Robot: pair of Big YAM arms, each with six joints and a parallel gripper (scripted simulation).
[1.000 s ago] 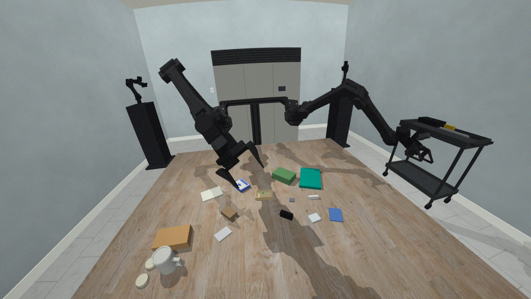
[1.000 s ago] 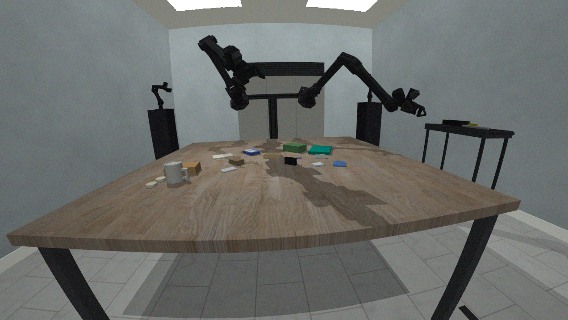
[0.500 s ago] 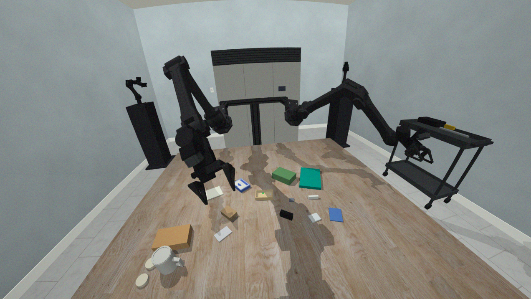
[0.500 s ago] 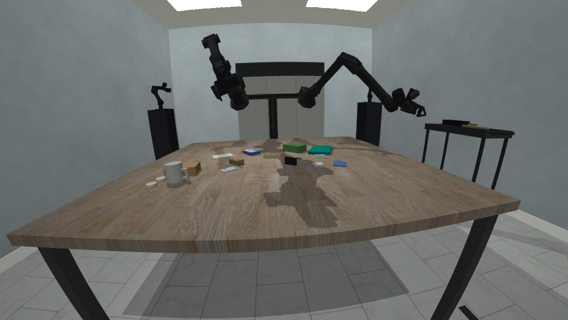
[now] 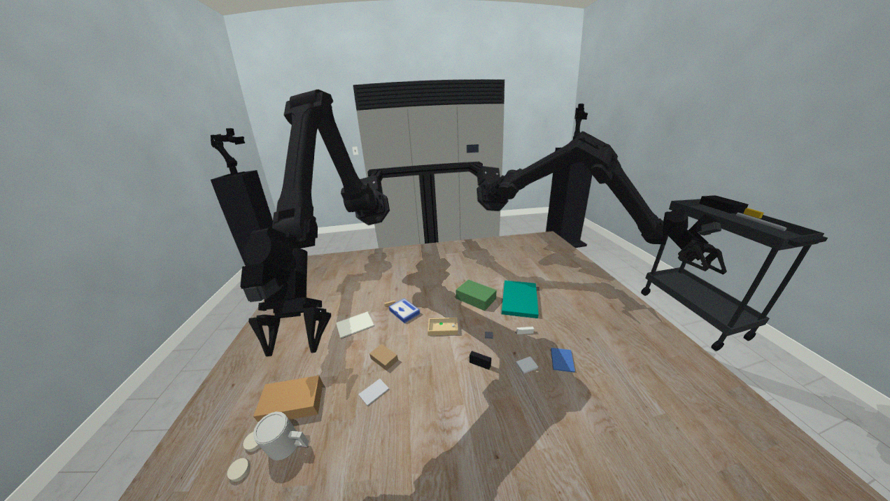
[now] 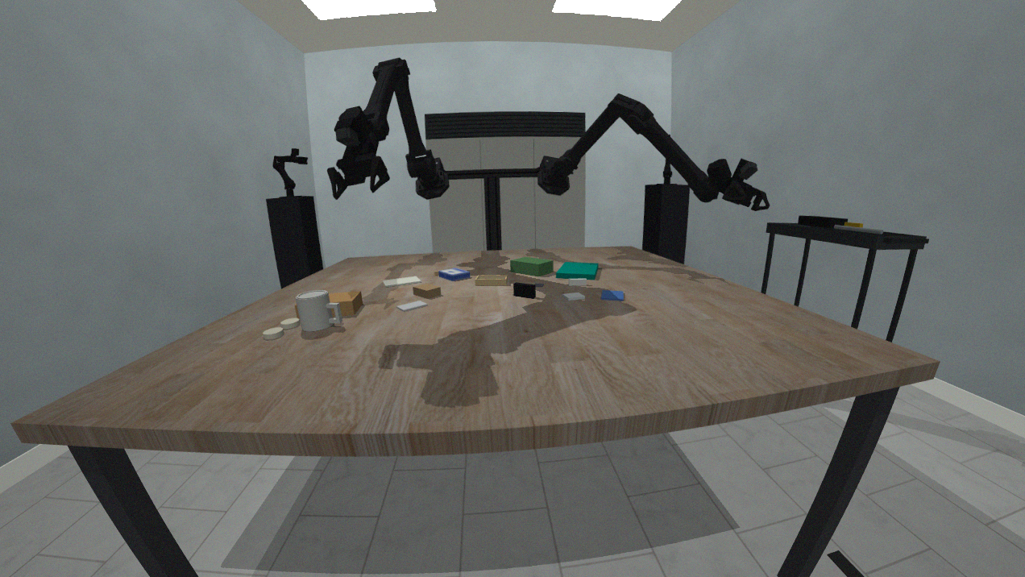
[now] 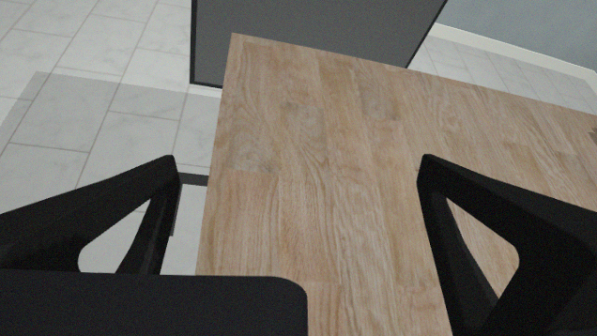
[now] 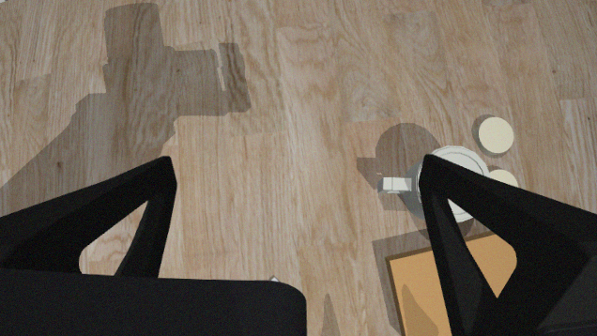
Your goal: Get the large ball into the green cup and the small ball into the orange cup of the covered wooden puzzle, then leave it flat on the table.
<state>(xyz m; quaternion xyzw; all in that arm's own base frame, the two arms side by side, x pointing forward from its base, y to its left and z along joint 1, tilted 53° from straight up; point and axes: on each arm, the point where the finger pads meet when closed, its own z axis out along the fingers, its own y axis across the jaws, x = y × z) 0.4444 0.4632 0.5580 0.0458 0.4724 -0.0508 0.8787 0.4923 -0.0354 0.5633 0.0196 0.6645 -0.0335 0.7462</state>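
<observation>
The covered wooden puzzle is 30 cm behind my left hand, 81 cm to the right of it and 28 cm below it. Also, from my left hand: teal block 38 cm behind, 46 cm to the right, 28 cm below; then blue tile 5 cm behind, 46 cm to the right, 29 cm below; then white bar 20 cm behind, 53 cm to the right, 28 cm below.
</observation>
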